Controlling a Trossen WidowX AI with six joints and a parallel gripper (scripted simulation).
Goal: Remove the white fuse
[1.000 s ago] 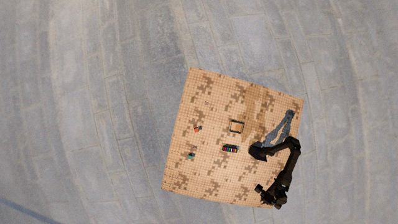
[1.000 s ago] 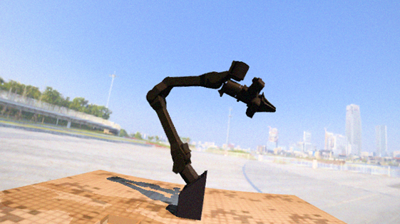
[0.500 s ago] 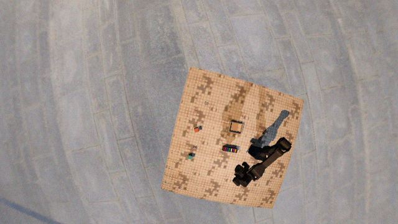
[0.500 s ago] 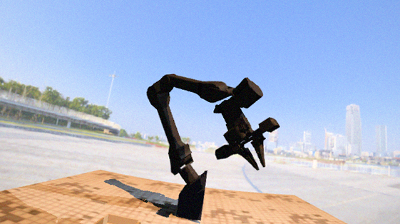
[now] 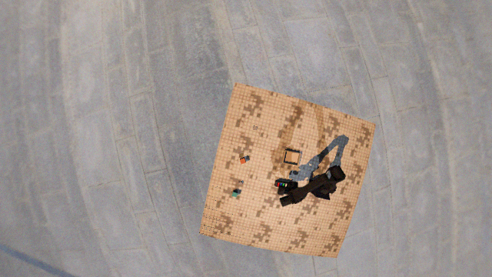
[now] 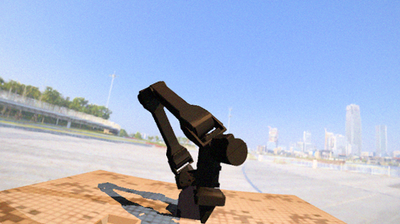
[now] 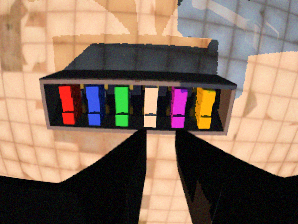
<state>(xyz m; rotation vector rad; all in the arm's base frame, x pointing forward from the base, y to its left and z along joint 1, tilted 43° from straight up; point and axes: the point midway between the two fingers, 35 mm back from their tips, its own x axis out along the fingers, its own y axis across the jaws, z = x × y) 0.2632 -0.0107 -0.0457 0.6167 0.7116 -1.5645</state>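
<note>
Right now my gripper tip is 5 cm above the white fuse. The rest, counted from my gripper tip: green fuse: 5 cm below, 3 cm ahead; yellow fuse: 5 cm below, 4 cm behind; purple fuse: 5 cm below, 2 cm behind.
</note>
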